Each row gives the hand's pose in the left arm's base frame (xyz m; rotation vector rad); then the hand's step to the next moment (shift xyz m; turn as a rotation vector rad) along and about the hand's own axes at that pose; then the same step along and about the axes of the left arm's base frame.
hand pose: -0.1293 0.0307 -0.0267 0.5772 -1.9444 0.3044
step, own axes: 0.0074 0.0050 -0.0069 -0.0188 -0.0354 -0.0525
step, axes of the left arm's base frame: 0.0002 0.0055 0.0099 0.0659 -0.0014 0.0041
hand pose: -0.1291 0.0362 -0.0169 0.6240 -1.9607 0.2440
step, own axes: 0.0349 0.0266 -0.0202 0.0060 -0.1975 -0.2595
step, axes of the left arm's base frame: -0.0104 0.0200 0.0427 0.3034 -0.0575 0.1051
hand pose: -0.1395 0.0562 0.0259 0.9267 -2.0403 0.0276
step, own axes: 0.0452 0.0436 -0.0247 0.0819 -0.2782 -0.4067
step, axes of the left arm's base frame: -0.0252 0.0128 0.0613 0.4311 -0.1110 0.2266
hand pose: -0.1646 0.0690 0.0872 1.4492 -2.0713 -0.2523
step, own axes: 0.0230 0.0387 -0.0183 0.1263 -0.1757 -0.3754
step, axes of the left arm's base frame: -0.0257 -0.0026 0.0412 0.3220 -0.1168 0.2654
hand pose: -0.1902 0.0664 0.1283 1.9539 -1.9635 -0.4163
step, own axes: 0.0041 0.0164 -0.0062 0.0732 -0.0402 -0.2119
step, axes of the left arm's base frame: -0.0121 -0.0037 0.0129 0.1286 -0.0672 0.1755
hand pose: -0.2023 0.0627 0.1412 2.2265 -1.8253 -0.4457
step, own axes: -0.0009 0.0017 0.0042 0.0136 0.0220 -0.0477
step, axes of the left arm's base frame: -0.0033 0.0006 -0.0032 0.0002 -0.0185 0.0510
